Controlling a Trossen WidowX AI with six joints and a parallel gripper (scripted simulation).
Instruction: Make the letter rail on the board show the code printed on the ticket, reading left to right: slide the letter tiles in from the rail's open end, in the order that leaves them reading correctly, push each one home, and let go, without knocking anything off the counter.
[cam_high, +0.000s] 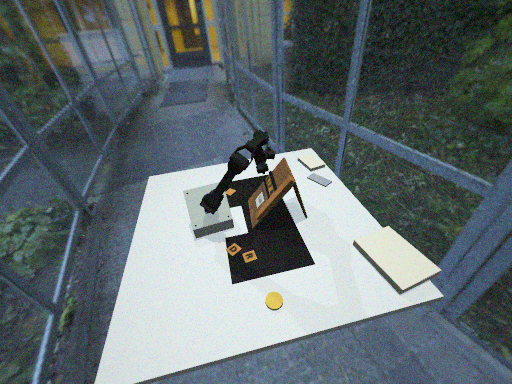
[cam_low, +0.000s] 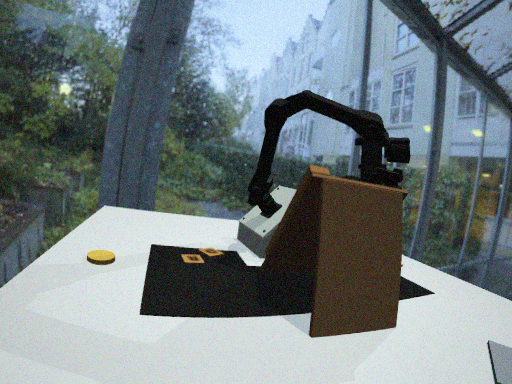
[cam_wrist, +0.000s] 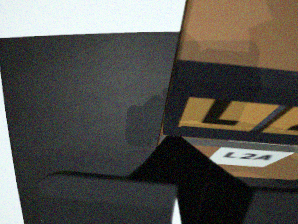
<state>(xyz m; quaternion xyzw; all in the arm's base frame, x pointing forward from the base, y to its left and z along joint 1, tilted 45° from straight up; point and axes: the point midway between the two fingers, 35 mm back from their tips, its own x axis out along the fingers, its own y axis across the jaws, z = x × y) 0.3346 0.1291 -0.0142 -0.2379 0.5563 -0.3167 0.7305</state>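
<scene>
The orange tile marked l lies 40 mm to the right of my gripper tip, 20 mm below it and 10 mm ahead of it. From my gripper tip the other things lie so: black mat: 190 mm below, 140 mm behind, 120 mm to the right; then white ticket: 100 mm below, 90 mm to the right, 60 mm behind; then orange tile marked 2: 100 mm to the right, 20 mm below.
</scene>
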